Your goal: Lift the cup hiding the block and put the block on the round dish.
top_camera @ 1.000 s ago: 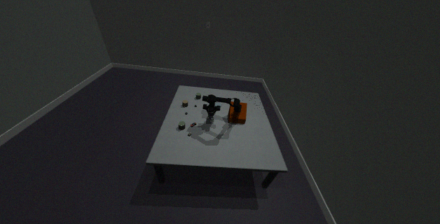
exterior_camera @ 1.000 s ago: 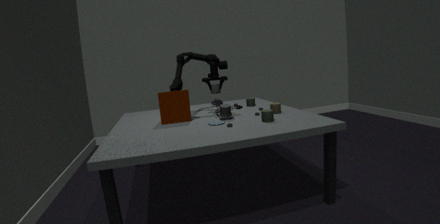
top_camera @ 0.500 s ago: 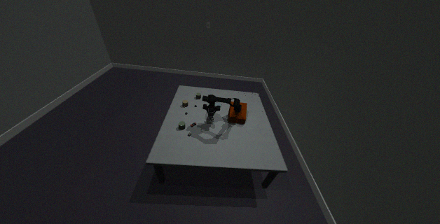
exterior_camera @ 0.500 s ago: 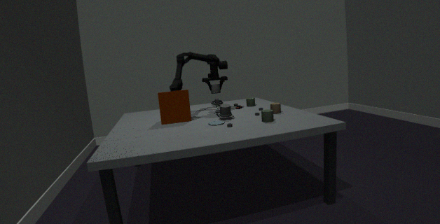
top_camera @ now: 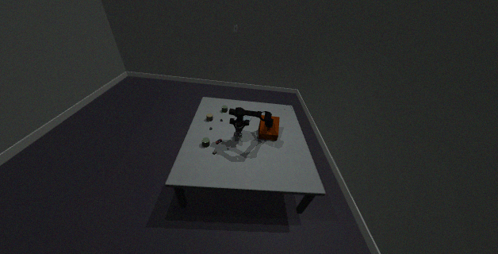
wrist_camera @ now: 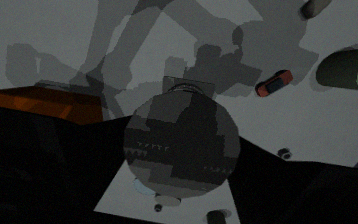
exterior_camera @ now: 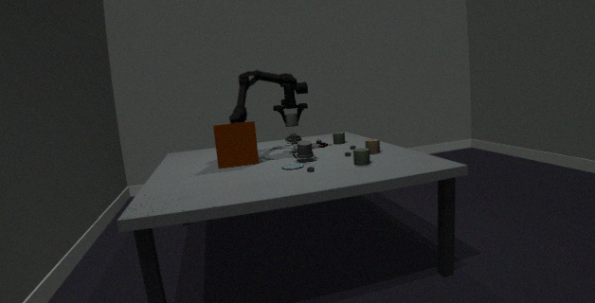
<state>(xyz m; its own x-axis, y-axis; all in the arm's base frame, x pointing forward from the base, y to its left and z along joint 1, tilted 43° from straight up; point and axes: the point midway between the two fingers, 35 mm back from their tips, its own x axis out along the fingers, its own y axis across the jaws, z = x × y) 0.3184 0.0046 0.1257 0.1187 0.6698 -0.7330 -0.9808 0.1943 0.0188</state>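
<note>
The dark grey block lies 80 mm below my gripper tip and 10 mm to the right of it. Round my gripper tip: small balance: 130 mm to the right, 130 mm below, 20 mm behind; grey cup: 20 mm to the left, 10 mm above; red toy car: 190 mm ahead, 160 mm below, 20 mm to the left.
</note>
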